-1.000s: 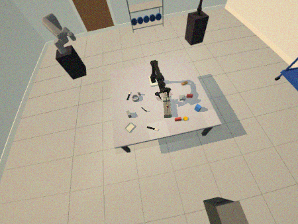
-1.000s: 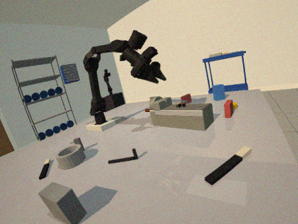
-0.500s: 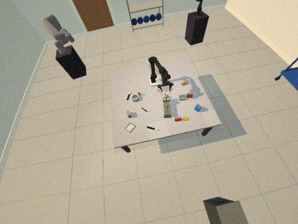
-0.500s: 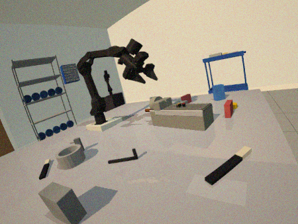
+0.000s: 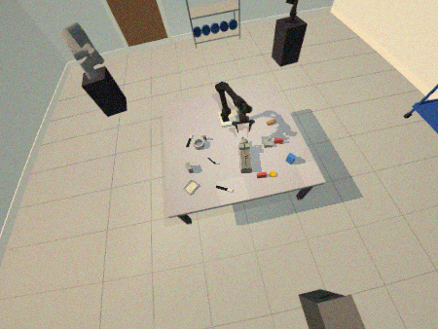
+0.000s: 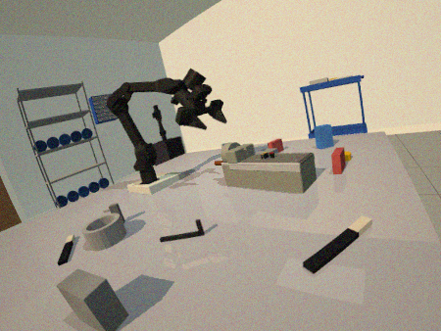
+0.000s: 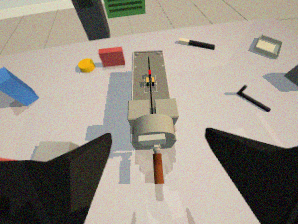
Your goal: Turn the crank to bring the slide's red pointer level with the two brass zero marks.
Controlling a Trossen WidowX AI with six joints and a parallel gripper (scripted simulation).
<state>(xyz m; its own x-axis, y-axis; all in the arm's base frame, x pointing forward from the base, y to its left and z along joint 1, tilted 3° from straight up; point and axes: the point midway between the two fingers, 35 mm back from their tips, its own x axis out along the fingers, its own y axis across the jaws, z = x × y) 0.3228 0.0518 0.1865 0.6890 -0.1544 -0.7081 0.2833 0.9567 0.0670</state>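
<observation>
My gripper tip is now 20 mm past the brown crank handle and 130 mm above it. Also, from my gripper tip: yellow disc (370 mm ahead, 110 mm to the left, 180 mm below); red pointer (180 mm ahead, 50 mm to the right, 110 mm below); black l-shaped piece (70 mm ahead, 320 mm to the right, 180 mm below).
</observation>
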